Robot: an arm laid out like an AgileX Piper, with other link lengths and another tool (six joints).
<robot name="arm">
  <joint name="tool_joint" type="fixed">
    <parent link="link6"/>
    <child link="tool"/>
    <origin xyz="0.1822 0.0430 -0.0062" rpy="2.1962 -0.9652 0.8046"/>
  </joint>
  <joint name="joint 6" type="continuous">
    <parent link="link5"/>
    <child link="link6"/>
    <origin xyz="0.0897 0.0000 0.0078" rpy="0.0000 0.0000 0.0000"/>
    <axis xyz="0.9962 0 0.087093"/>
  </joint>
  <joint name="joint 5" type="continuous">
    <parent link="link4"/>
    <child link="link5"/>
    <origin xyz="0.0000 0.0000 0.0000" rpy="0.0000 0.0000 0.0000"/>
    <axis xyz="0 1 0"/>
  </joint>
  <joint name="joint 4" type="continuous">
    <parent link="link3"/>
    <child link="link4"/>
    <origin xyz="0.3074 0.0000 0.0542" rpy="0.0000 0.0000 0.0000"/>
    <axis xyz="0.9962 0 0.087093"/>
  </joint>
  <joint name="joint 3" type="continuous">
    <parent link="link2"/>
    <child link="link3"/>
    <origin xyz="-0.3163 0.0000 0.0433" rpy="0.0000 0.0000 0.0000"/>
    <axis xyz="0 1 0"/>
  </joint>
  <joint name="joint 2" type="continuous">
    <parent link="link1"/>
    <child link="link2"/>
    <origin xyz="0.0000 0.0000 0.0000" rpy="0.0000 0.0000 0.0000"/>
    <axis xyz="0 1 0"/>
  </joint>
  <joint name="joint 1" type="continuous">
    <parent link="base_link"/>
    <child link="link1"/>
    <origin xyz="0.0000 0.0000 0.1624" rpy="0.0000 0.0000 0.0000"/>
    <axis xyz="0 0 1"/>
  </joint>
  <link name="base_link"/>
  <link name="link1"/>
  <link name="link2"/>
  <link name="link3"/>
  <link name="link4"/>
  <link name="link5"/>
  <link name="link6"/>
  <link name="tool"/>
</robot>
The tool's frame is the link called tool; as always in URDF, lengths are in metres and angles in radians. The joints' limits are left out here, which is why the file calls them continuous.
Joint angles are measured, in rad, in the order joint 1, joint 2, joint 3, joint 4, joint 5, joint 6. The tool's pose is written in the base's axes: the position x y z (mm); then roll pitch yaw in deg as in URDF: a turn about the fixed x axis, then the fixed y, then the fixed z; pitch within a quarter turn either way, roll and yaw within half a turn. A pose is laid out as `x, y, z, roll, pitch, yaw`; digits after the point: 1 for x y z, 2 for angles.
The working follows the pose.
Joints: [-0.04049 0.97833 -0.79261 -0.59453 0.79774 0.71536]
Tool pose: 347.3, -79.4, 246.6, 154.00, -14.08, -3.46
Where each joint sits with the arm in this pose, in the base's axes (m; each line is computed from the numbers above, not from the rounded line before):
joint 1: 0.0000 0.0000 0.1624
joint 2: 0.0000 0.0000 0.1624
joint 3: -0.1406 0.0057 0.4490
joint 4: 0.1713 -0.0069 0.4455
joint 5: 0.1713 -0.0069 0.4455
joint 6: 0.2271 -0.0453 0.3861
the tool: 0.3473 -0.0794 0.2466

